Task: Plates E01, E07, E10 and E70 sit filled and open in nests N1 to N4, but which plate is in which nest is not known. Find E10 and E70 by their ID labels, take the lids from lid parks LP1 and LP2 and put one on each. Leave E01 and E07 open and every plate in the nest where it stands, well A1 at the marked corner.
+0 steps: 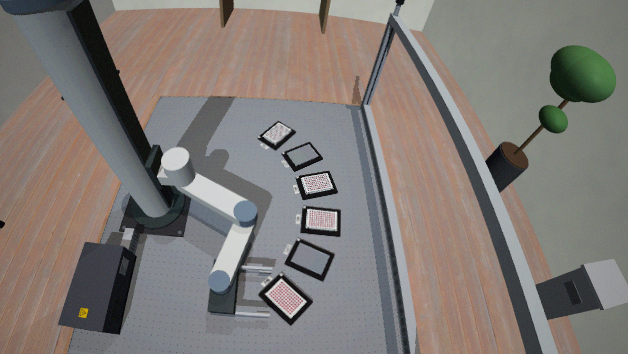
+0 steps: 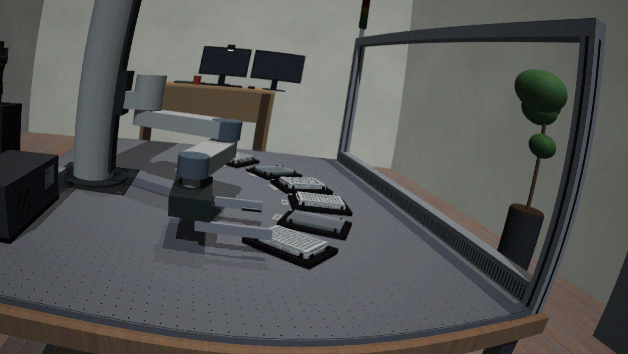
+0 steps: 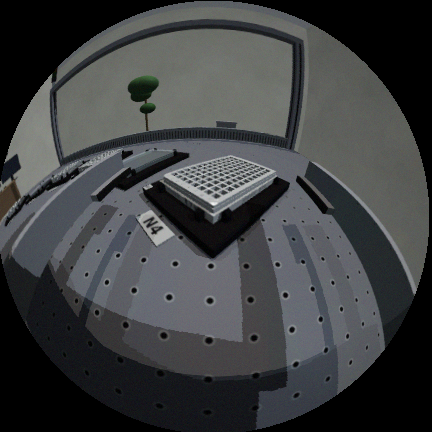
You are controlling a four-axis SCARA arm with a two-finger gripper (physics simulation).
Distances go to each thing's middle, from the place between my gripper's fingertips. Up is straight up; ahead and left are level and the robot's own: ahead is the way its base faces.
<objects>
The nest label N4 (image 3: pixel 158 232) is 20 mm behind my hand, 50 mm to the left of it and 60 mm below it. Also, from my hand: dark control box (image 1: pixel 96 281): 640 mm behind, 40 mm to the right.
</objects>
